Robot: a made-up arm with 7 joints. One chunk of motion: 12 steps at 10 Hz.
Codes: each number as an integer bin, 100 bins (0 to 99) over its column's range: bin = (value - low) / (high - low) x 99, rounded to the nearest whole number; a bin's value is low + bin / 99 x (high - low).
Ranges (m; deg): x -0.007..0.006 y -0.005..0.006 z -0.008..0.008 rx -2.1..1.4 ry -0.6..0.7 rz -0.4..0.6
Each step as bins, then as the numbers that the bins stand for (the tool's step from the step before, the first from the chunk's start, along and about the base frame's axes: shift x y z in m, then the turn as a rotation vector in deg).
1 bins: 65 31 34 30 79 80
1 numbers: 0.00154 -0.00156 -0.00251 -1.039 0.437 0.408
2 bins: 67 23 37 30 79 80
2 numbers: 0.00180 -0.00244 -0.00202 -1.039 0.437 0.408
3 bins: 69 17 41 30 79 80
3 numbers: 0.00206 -0.00311 -0.00137 -1.039 0.437 0.408
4 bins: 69 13 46 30 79 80
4 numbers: 0.00206 -0.00356 -0.00057 -1.039 0.437 0.408
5 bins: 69 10 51 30 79 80
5 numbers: 0.00206 -0.00389 0.00024 -1.039 0.437 0.408
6 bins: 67 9 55 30 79 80
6 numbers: 0.00180 -0.00400 0.00089 -1.039 0.437 0.408
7 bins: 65 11 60 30 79 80
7 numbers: 0.00154 -0.00378 0.00170 -1.039 0.437 0.408
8 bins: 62 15 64 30 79 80
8 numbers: 0.00114 -0.00333 0.00234 -1.039 0.437 0.408
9 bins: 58 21 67 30 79 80
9 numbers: 0.00062 -0.00267 0.00283 -1.039 0.437 0.408
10 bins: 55 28 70 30 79 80
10 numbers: 0.00022 -0.00189 0.00331 -1.039 0.437 0.408
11 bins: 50 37 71 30 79 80
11 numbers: -0.00043 -0.00089 0.00347 -1.039 0.437 0.408
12 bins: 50 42 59 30 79 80
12 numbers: -0.00043 -0.00033 0.00154 -1.039 0.437 0.408
